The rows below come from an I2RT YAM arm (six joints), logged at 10 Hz.
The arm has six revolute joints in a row. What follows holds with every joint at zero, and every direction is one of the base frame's. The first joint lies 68 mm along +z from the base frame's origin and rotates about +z. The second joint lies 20 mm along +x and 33.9 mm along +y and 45.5 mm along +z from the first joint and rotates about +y. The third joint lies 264 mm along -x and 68.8 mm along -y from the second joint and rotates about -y. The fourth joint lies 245 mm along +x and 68.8 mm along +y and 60 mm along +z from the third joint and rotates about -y. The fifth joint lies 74 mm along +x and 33.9 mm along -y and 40.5 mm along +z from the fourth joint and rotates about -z. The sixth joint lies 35.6 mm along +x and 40.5 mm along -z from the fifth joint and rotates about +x. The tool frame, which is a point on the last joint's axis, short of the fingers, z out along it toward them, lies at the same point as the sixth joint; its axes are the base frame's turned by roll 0, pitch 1.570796 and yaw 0 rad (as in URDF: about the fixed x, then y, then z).
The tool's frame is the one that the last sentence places.
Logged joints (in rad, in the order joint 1, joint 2, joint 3, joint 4, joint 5, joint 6), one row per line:
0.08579 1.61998 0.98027 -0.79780 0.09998 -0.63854
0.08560 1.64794 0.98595 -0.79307 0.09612 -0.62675
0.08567 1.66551 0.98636 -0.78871 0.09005 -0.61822
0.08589 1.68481 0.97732 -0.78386 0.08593 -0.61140
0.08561 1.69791 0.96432 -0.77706 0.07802 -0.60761
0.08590 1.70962 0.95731 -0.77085 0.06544 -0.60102
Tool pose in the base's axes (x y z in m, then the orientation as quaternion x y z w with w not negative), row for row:
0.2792 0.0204 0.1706 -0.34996 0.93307 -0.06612 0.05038
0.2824 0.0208 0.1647 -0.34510 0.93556 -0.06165 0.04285
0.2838 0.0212 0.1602 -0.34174 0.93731 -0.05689 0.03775
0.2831 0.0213 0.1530 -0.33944 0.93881 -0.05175 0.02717
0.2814 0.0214 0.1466 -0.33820 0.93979 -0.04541 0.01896
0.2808 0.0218 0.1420 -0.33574 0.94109 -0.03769 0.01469
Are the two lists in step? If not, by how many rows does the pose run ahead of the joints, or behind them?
They are in step.
